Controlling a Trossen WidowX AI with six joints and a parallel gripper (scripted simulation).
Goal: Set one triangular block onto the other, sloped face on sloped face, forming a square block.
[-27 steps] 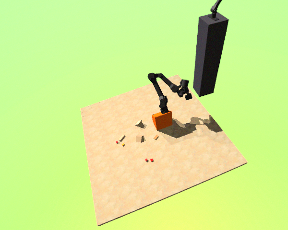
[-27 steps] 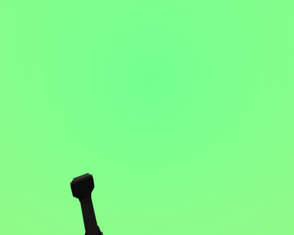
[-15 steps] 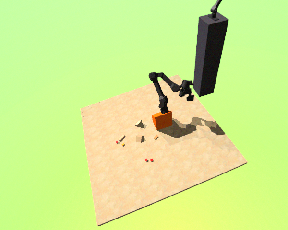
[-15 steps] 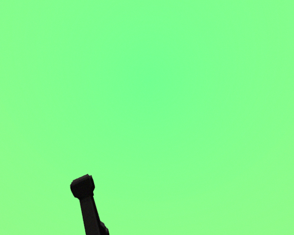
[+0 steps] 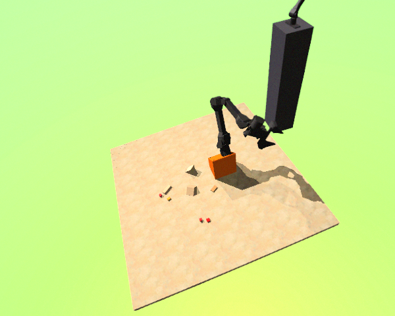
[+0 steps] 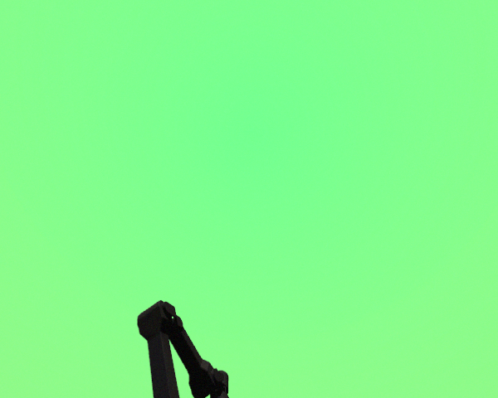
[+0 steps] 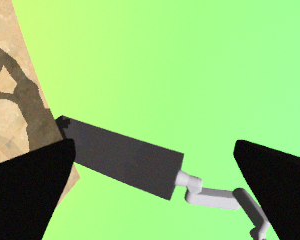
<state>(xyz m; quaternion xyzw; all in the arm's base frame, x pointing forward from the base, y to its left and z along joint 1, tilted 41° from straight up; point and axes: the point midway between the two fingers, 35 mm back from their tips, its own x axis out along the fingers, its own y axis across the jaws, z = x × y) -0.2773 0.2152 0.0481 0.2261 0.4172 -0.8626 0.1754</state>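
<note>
My gripper tip is 600 mm short of the wooden triangular block, 330 mm above it and 60 mm to the left of it.
</note>
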